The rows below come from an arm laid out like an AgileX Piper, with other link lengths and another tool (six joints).
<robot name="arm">
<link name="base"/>
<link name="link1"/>
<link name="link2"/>
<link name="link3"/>
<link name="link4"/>
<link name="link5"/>
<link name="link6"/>
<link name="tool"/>
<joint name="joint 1" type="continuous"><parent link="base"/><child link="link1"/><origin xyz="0 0 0.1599"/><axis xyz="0 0 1"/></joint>
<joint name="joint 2" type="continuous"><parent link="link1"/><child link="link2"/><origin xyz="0 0 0" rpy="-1.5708 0 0"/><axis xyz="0 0 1"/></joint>
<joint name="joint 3" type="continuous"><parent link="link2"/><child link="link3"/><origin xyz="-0.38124 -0.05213 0"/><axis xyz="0 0 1"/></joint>
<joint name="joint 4" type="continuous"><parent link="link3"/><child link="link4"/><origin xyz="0.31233 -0.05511 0" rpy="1.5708 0 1.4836"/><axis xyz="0 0 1"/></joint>
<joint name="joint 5" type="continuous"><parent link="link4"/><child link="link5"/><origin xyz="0 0 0" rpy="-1.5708 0 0"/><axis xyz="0 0 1"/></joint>
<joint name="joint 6" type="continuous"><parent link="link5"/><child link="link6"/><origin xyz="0 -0.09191 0" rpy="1.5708 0 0"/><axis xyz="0 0 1"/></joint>
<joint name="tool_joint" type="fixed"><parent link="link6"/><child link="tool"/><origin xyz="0.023 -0.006 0.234" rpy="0.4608 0 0.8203"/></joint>
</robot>
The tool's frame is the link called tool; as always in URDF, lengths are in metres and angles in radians. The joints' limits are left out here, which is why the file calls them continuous.
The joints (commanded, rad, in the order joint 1, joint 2, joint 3, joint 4, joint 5, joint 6), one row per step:
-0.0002 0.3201 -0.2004 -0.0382 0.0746 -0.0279
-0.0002 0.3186 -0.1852 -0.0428 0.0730 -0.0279
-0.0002 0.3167 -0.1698 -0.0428 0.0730 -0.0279
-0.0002 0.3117 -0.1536 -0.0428 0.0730 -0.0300
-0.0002 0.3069 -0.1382 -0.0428 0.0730 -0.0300
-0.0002 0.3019 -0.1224 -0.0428 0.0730 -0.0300
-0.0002 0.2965 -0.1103 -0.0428 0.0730 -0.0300
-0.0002 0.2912 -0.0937 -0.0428 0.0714 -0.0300
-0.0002 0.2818 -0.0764 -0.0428 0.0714 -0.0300
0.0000 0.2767 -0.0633 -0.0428 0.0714 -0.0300
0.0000 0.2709 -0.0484 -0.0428 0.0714 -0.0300
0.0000 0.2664 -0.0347 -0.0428 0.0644 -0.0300
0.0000 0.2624 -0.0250 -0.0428 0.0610 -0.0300
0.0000 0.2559 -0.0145 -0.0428 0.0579 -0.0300
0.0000 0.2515 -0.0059 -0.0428 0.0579 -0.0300
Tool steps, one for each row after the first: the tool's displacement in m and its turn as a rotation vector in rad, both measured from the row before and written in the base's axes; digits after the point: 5 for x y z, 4 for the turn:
-0.00076 -0.00019 -0.00871 -0.0046 0.0121 0.0002
-0.00103 0.00000 -0.00926 0.0000 0.0135 0.0000
-0.00151 -0.00005 -0.00885 -0.0021 0.0112 0.0003
-0.00151 0.00000 -0.00841 0.0000 0.0106 0.0000
-0.00162 0.00000 -0.00860 0.0000 0.0108 0.0000
-0.00141 0.00000 -0.00614 0.0000 0.0067 0.0000
-0.00168 0.00002 -0.00851 0.0000 0.0097 0.0001
-0.00220 0.00000 -0.00830 0.0000 0.0079 0.0000
-0.00156 0.00006 -0.00686 0.0000 0.0080 0.0002
-0.00181 0.00000 -0.00779 0.0000 0.0091 0.0000
-0.00103 0.00010 -0.00520 0.0000 0.0022 0.0003
-0.00091 0.00005 -0.00395 0.0000 0.0023 0.0001
-0.00113 0.00004 -0.00386 0.0000 0.0009 0.0001
-0.00112 0.00000 -0.00421 0.0000 0.0042 0.0000

